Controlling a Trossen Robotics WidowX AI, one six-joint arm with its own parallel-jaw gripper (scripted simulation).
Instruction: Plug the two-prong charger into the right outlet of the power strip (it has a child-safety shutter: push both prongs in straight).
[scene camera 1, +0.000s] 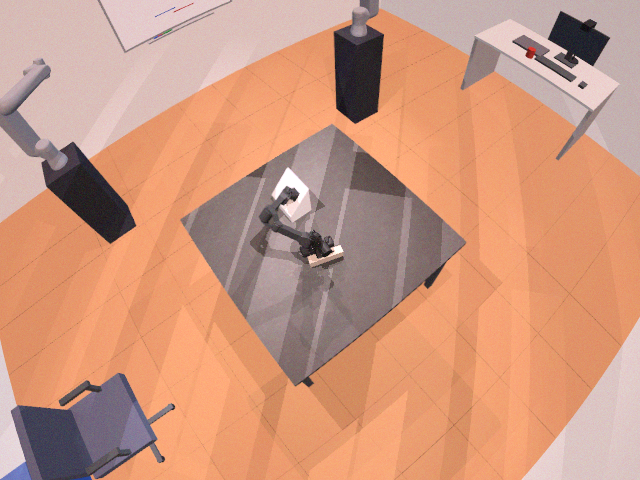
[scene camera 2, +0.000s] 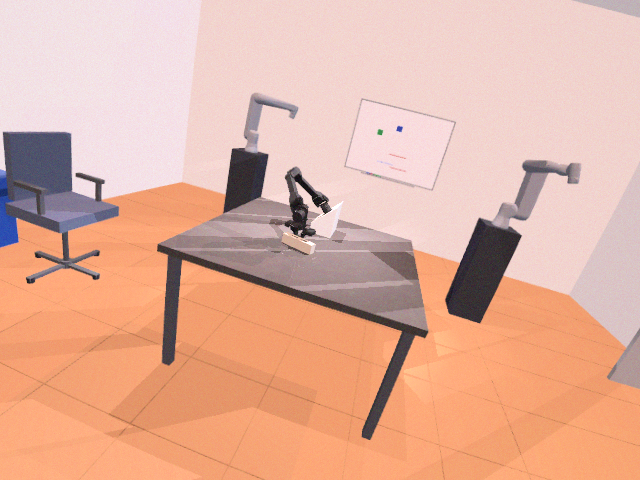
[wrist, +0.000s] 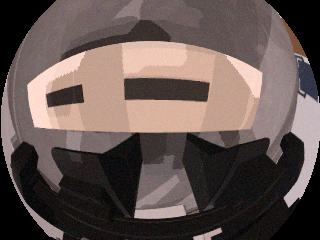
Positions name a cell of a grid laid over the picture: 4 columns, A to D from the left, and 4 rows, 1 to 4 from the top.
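The gripper (wrist: C3) can be seen, and so can a two-prong charger (wrist: C3). Scene camera 1 does not show the charger, which is hidden by the gripper.
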